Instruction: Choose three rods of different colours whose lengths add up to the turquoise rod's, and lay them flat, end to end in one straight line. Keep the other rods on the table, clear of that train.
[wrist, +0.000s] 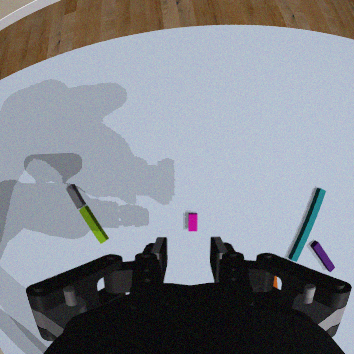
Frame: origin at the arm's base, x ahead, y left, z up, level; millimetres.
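Where they show: gripper, fingertip midpoint: (188, 249).
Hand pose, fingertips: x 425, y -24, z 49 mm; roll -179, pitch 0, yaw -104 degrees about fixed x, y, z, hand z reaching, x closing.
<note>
Each offset is from my fingertips to the top centre of the thing. Level surfaces: height alone.
A grey rod @(dx +62, dy +130, dz -96 mm) (76, 196) and a lime green rod @(dx +22, dy +116, dz -96 mm) (94, 224) lie flat at the left, end to end in one slanting line, with their ends close together or touching. A short magenta rod @(dx -2, dy -5, dz -96 mm) (192, 222) lies near the centre, apart from them. The long turquoise rod @(dx -51, dy -150, dz -96 mm) (307, 224) lies slanted at the right. A purple rod @(dx -107, dy -171, dz -96 mm) (323, 256) lies beside its lower end. A bit of an orange thing @(dx -109, dy -88, dz -96 mm) (275, 282) shows through the right finger's linkage; the rest is hidden. My gripper (188, 249) is partly open and empty, above the table, with the magenta rod ahead of its fingertips.
The pale round table @(dz -106 mm) (240, 100) fills most of the view. Its far edge curves across the top, with the wooden floor (125, 17) beyond. Shadows of the arm fall over the left side, across the grey rod's surroundings.
</note>
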